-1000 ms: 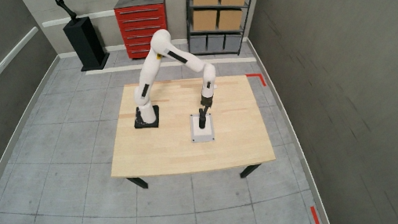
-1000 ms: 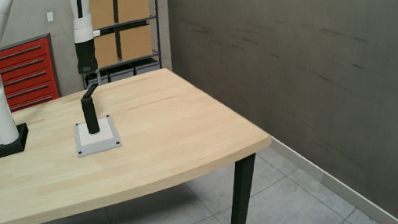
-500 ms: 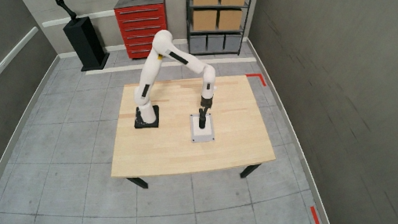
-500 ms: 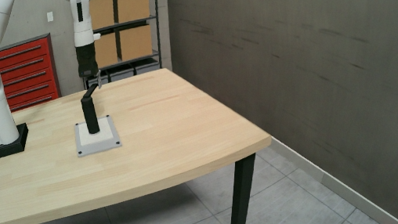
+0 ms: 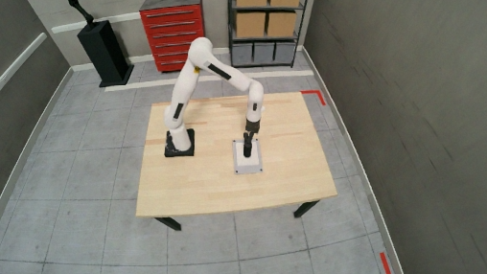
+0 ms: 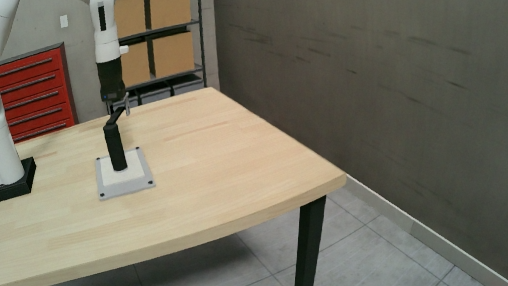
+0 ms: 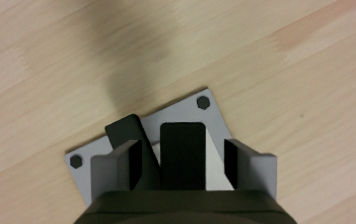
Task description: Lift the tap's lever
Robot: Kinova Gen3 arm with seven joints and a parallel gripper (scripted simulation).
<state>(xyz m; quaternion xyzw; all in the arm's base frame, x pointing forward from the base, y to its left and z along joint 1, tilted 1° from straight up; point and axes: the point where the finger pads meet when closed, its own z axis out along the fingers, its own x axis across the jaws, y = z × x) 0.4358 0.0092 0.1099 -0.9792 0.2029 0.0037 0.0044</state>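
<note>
Right now my hand is 3 cm to the left of the black lever and 1 cm past it. The rest, counted from my hand: tap: 6 cm to the right, 4 cm below, 3 cm behind; then plate: 15 cm below, 9 cm to the right, 4 cm behind.
</note>
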